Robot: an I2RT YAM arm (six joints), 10 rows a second.
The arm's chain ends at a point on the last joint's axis. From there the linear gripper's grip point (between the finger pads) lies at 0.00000 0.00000 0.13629 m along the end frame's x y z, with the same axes.
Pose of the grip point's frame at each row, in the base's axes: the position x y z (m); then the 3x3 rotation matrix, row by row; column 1 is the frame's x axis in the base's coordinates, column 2 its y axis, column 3 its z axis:
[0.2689 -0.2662 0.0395], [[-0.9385 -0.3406 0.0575], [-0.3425 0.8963 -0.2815], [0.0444 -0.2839 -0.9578]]
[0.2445 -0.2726 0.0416], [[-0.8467 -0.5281 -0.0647], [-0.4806 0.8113 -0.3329], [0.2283 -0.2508 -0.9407]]
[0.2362 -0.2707 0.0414], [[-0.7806 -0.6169 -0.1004], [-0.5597 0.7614 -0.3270], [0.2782 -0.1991 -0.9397]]
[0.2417 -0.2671 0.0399], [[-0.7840 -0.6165 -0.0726], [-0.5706 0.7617 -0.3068], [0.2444 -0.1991 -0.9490]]
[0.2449 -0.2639 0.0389], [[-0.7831 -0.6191 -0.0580], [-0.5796 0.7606 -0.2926], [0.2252 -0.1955 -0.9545]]
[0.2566 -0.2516 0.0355], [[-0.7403 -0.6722 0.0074], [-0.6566 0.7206 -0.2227], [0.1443 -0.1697 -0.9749]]
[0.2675 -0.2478 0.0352], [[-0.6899 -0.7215 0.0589], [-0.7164 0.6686 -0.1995], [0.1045 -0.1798 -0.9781]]
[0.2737 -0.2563 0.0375], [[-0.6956 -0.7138 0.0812], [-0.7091 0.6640 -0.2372], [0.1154 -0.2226 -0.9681]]
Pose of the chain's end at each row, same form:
[0.2611 -0.2278 0.1700], [[-0.9385 -0.3406 0.0575], [-0.3425 0.8963 -0.2815], [0.0444 -0.2839 -0.9578]]
[0.2533 -0.2272 0.1698], [[-0.8467 -0.5281 -0.0647], [-0.4806 0.8113 -0.3329], [0.2283 -0.2508 -0.9407]]
[0.2499 -0.2261 0.1695], [[-0.7806 -0.6169 -0.1004], [-0.5597 0.7614 -0.3270], [0.2782 -0.1991 -0.9397]]
[0.2516 -0.2253 0.1692], [[-0.7840 -0.6165 -0.0726], [-0.5706 0.7617 -0.3068], [0.2444 -0.1991 -0.9490]]
[0.2528 -0.2240 0.1690], [[-0.7831 -0.6191 -0.0580], [-0.5796 0.7606 -0.2926], [0.2252 -0.1955 -0.9545]]
[0.2556 -0.2212 0.1684], [[-0.7403 -0.6722 0.0074], [-0.6566 0.7206 -0.2227], [0.1443 -0.1697 -0.9749]]
[0.2595 -0.2206 0.1685], [[-0.6899 -0.7215 0.0589], [-0.7164 0.6686 -0.1995], [0.1045 -0.1798 -0.9781]]
[0.2626 -0.2240 0.1694], [[-0.6956 -0.7138 0.0812], [-0.7091 0.6640 -0.2372], [0.1154 -0.2226 -0.9681]]

